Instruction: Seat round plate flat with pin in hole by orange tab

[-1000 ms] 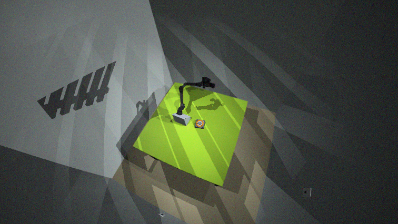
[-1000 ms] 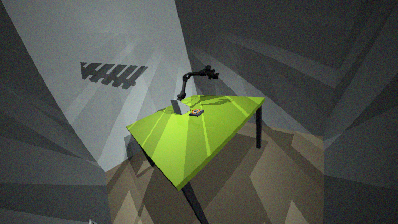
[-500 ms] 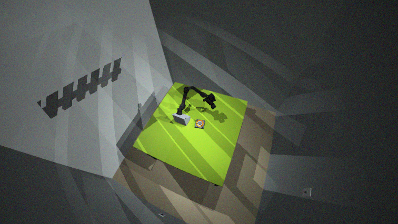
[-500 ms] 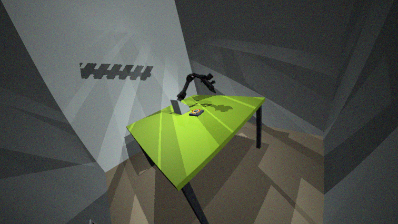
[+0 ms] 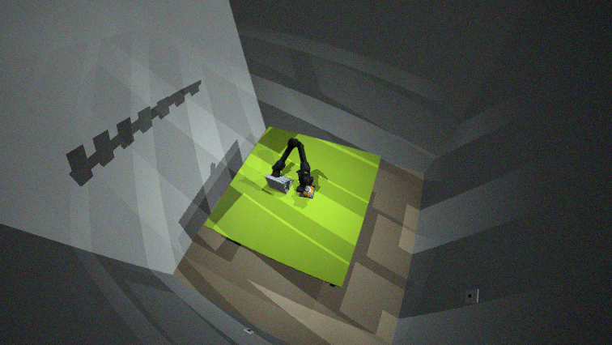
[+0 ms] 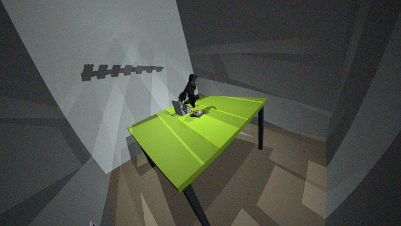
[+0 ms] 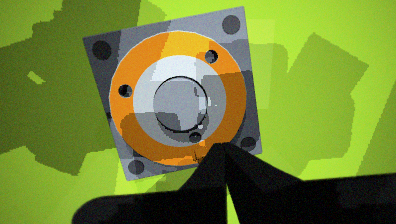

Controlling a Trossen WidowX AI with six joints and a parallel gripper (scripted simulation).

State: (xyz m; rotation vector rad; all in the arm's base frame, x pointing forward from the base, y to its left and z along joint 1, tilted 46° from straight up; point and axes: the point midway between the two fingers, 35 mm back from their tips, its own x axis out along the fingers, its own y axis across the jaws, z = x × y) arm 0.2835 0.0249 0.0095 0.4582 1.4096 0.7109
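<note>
My gripper tip is 60 mm above the round plate, 10 mm to the right of it and 10 mm past it. From my gripper tip the other things lie so: square grey base 70 mm below, 20 mm to the left, 10 mm ahead.
</note>
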